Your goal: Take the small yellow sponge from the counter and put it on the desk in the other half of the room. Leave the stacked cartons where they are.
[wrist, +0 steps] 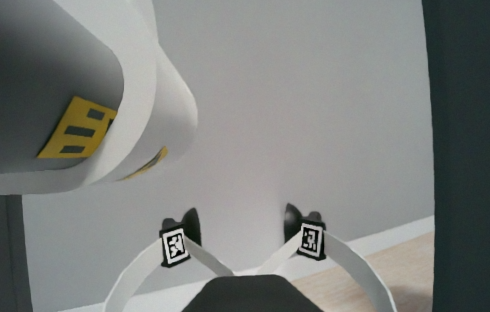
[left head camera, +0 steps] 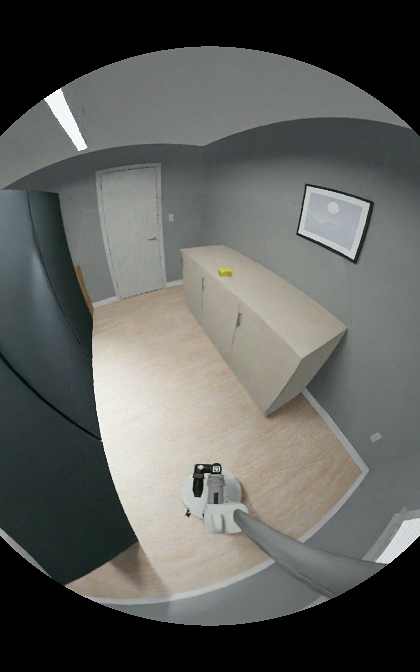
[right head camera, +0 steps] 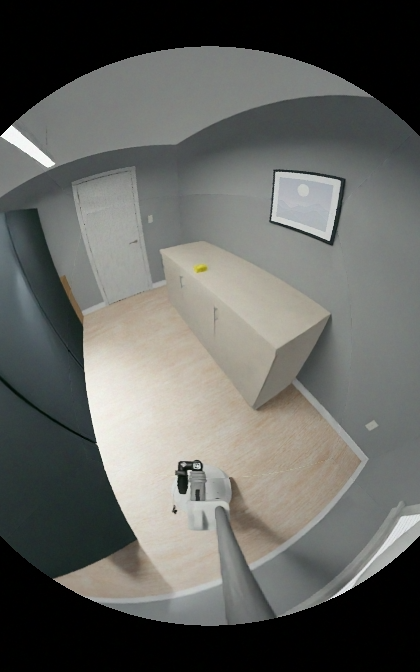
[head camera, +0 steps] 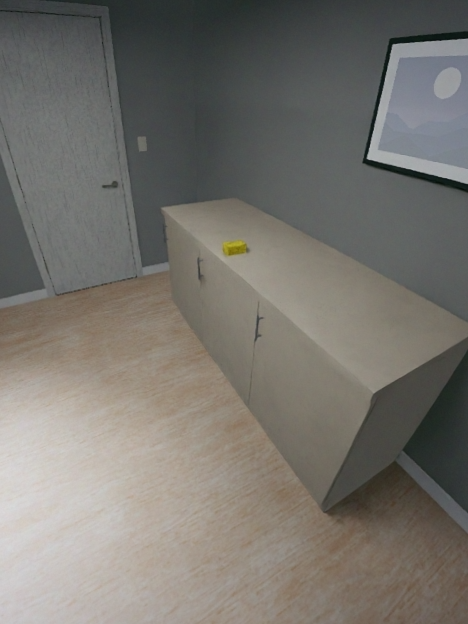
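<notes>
A small yellow sponge lies on the long beige counter, near its front edge and toward the far end. My gripper is open, with its two fingertips apart and bare wall behind them in the wrist view. It is folded in at my base, well away from the counter. The desk and the stacked cartons cannot be made out in these views.
A large dark panel-like body stands close on the left, with a brown edge behind it. A closed door is in the far wall. A framed picture hangs above the counter.
</notes>
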